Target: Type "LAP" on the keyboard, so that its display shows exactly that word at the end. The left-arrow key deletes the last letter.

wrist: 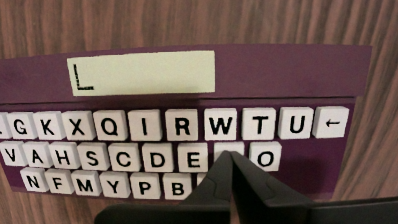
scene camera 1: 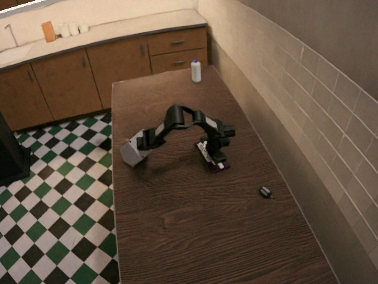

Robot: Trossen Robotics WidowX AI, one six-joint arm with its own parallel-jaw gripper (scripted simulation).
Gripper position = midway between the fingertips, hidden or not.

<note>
I see my gripper (wrist: 229,158) and a left-arrow key (wrist: 329,121).
</note>
